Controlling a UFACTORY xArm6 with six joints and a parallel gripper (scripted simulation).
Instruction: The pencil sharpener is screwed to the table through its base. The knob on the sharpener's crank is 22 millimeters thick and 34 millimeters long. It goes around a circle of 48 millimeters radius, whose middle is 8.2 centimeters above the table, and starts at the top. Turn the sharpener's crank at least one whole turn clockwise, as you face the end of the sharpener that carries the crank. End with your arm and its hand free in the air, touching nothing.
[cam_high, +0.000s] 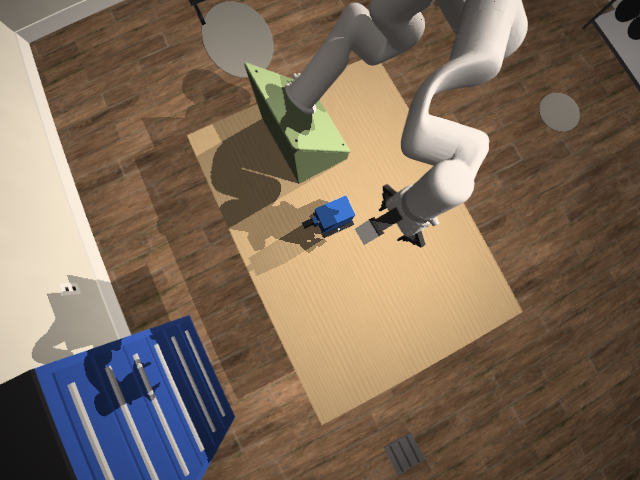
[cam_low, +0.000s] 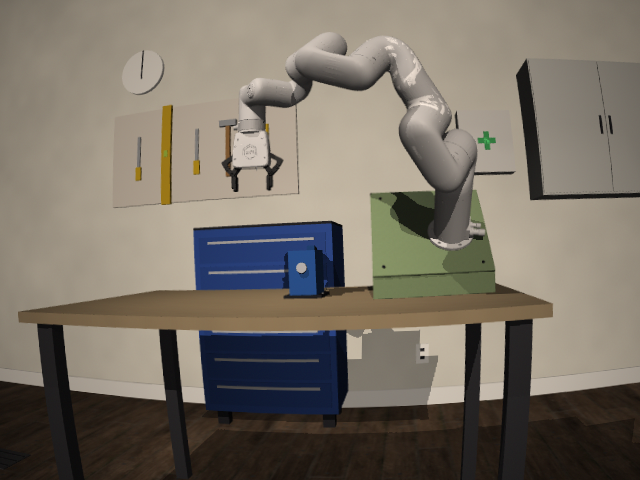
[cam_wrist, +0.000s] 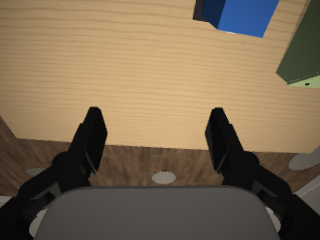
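The dark crank knob is 11 cm behind my hand, 20 cm to the right of it and 17 cm below it. The rest, counted from my hand: crank 11 cm behind, 20 cm to the right, 18 cm below.
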